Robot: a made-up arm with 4 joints.
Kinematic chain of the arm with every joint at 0, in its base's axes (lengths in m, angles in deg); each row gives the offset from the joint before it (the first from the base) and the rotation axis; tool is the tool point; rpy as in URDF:
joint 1: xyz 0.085 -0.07 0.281 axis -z
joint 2: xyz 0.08 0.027 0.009 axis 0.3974 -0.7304 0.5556
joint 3: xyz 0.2 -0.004 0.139 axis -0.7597 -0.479 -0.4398
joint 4: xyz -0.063 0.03 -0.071 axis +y
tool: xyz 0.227 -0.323 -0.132 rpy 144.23 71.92 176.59
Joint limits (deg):
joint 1: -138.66..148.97
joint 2: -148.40..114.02
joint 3: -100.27..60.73
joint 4: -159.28..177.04
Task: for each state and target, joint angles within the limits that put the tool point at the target. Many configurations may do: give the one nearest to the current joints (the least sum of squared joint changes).
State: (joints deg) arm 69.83 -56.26 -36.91 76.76
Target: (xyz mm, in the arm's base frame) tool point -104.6 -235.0 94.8
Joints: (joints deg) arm 49.88 -36.07 -19.58 59.17
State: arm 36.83 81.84 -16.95 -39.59
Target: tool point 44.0 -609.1 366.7
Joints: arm 87.10 33.82 -15.03 -16.22
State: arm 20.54 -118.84 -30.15 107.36
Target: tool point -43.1 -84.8 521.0
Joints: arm 9.16 -105.00 -14.25 98.35
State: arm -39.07 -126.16 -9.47 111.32
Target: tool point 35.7 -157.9 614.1
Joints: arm -24.87 -131.61 8.04 71.92
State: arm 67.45 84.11 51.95 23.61
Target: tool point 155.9 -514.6 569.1
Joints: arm 61.12 102.95 38.75 28.27
